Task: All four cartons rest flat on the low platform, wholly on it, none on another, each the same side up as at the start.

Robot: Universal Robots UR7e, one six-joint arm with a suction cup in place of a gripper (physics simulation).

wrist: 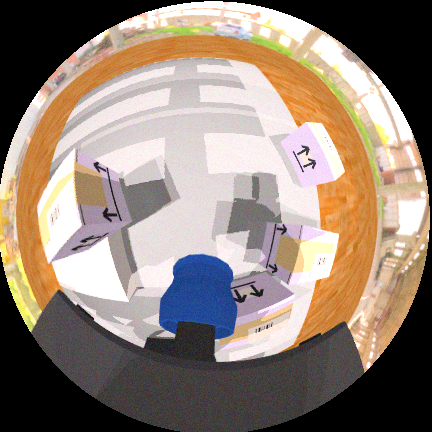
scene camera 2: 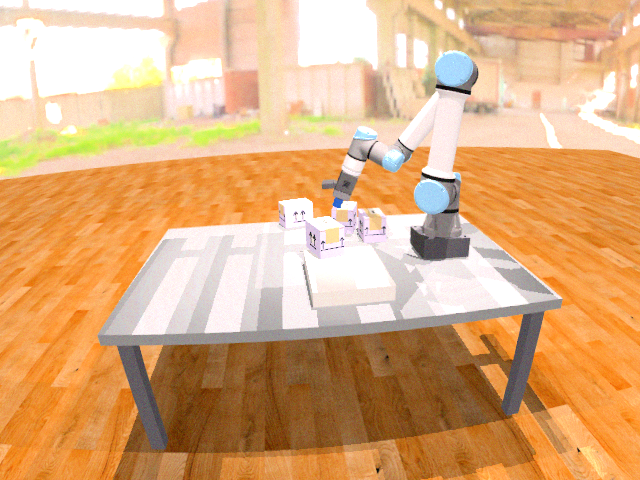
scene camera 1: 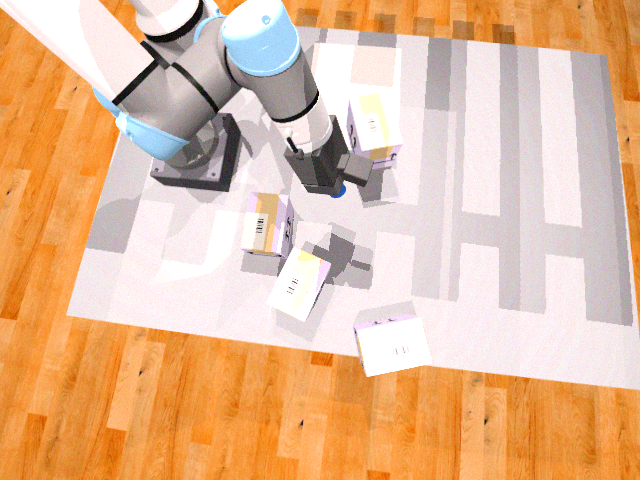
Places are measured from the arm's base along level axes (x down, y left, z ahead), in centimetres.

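Pixels of known places: hand, its tool point: (wrist: 202,277) (scene camera 2: 336,205); arm's base, origin of its link: (scene camera 2: 441,231).
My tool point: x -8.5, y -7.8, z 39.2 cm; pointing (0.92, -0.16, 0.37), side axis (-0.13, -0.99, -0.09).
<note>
Ahead of a thing's pixels: the offset from my tool point to its middle.
My suction cup (scene camera 1: 337,191) (scene camera 2: 337,202) (wrist: 202,267) is off and bare, hanging above the table between the platform and the loose cartons. One carton {dx +5.8, dy +17.8, dz +4.3 cm} (scene camera 1: 373,124) (scene camera 2: 324,237) (wrist: 82,207) sits upright at the end of the low white platform {dx +13.3, dy +31.5, dz -2.3 cm} (scene camera 1: 333,69) (scene camera 2: 356,297) (wrist: 95,270); whether it is wholly on it I cannot tell. A second carton {dx +10.6, dy -8.3, dz -14.1 cm} (scene camera 1: 267,224) (scene camera 2: 372,225) (wrist: 262,300) stands on the table near the arm's base. A third carton {dx +10.6, dy -19.4, dz -3.5 cm} (scene camera 1: 299,284) (scene camera 2: 344,218) (wrist: 300,252) stands close beside it, turned. A fourth carton {dx +10.6, dy -27.0, dz +18.0 cm} (scene camera 1: 392,346) (scene camera 2: 295,213) (wrist: 310,155) stands at the table's edge.
The arm's dark base (scene camera 1: 196,173) (scene camera 2: 439,242) stands on the table (scene camera 1: 558,289) (scene camera 2: 206,335), near the second carton. A grey block (scene camera 1: 355,168) (scene camera 2: 328,183) sticks out sideways from the tool above the cup. Wooden floor surrounds the table.
</note>
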